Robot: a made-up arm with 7 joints. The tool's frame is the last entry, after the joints.
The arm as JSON. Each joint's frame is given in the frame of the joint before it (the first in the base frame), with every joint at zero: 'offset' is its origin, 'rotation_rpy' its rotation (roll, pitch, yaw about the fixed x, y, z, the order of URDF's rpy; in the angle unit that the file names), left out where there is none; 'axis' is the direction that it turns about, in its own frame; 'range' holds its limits. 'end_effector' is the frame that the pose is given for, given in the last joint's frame.
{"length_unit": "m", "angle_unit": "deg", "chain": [
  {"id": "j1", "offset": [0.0, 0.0, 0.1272], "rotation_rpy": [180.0, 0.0, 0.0], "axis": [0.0, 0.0, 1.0], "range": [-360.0, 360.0]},
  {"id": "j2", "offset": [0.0, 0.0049, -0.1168], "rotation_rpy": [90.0, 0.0, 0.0], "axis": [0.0, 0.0, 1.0], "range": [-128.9, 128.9]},
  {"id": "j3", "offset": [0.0, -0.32, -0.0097], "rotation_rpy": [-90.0, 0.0, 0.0], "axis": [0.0, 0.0, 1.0], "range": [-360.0, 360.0]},
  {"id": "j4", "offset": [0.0, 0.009, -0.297], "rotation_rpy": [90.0, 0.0, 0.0], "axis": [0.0, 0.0, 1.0], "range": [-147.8, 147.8]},
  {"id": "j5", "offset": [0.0, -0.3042, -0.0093], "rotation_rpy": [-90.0, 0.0, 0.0], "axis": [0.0, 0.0, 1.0], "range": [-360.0, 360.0]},
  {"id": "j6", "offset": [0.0, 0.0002, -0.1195], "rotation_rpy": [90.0, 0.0, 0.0], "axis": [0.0, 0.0, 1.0], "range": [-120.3, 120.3]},
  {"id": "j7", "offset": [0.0, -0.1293, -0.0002], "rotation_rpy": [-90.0, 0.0, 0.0], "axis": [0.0, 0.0, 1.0], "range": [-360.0, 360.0]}
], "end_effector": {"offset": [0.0, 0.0, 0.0]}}
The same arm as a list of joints. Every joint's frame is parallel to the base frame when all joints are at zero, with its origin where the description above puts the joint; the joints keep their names.
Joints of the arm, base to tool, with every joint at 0 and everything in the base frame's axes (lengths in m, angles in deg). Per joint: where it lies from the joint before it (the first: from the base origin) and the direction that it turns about. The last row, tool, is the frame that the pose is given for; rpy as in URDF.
j1: axis 0 0 -1 origin 0 0 0.1272
j2: axis 0 1 0 origin 0 -0.0049 0.1168
j3: axis 0 0 -1 origin 0 -0.0097 0.32
j4: axis 0 1 0 origin 0 -0.009 0.297
j5: axis 0 0 -1 origin 0 -0.0093 0.3042
j6: axis 0 1 0 origin 0 -0.0002 0.1195
j7: axis 0 0 -1 origin 0 -0.0002 0.1293
tool: origin 0 0 0 rpy 180 0 0
Joint limits (deg, base to tool): -360..360 -128.9..128.9 -360..360 -147.8..147.8 -360..360 -120.3..120.3 -360..360

